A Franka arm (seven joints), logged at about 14 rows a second.
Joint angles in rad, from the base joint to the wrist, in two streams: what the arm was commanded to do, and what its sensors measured. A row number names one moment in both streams.
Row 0, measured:
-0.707 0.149 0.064 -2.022 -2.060 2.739 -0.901
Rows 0 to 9, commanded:
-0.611 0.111 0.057 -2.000 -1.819 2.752 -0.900
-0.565 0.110 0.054 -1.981 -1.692 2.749 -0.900
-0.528 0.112 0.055 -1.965 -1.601 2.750 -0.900
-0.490 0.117 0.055 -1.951 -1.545 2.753 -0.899
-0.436 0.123 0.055 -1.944 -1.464 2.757 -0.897
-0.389 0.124 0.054 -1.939 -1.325 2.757 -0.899
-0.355 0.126 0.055 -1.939 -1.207 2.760 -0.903
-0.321 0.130 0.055 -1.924 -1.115 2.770 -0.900
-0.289 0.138 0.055 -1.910 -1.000 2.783 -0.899
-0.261 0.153 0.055 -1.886 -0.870 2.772 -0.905
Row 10, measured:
-0.303 0.118 0.070 -1.935 -1.032 2.755 -0.903
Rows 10 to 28, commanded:
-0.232 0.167 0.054 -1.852 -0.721 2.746 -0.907
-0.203 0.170 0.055 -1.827 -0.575 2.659 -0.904
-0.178 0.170 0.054 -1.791 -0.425 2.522 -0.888
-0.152 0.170 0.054 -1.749 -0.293 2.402 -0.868
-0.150 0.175 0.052 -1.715 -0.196 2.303 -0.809
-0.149 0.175 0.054 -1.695 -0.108 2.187 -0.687
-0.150 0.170 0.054 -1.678 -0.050 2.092 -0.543
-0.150 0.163 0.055 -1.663 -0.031 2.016 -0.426
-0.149 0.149 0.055 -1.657 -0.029 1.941 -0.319
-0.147 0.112 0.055 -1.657 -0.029 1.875 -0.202
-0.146 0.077 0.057 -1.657 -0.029 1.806 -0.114
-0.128 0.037 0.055 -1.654 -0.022 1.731 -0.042
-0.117 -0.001 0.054 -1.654 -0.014 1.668 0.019
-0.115 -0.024 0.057 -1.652 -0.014 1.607 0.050
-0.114 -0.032 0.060 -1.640 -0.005 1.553 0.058
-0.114 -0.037 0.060 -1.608 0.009 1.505 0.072
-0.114 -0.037 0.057 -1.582 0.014 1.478 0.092
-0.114 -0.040 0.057 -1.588 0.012 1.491 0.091
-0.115 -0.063 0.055 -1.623 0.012 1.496 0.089
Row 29, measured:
-0.121 -0.056 0.065 -1.611 -0.009 1.513 0.069
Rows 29 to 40, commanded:
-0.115 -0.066 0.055 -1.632 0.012 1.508 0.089
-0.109 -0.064 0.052 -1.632 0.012 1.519 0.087
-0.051 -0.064 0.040 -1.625 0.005 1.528 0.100
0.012 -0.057 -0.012 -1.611 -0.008 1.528 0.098
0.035 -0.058 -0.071 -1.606 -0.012 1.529 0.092
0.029 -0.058 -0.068 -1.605 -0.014 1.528 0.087
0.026 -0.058 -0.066 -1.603 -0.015 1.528 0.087
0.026 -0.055 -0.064 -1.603 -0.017 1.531 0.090
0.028 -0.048 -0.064 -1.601 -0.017 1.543 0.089
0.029 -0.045 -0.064 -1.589 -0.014 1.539 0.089
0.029 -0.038 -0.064 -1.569 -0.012 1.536 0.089
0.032 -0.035 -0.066 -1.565 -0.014 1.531 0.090
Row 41, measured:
0.016 -0.053 -0.057 -1.602 -0.012 1.535 0.085
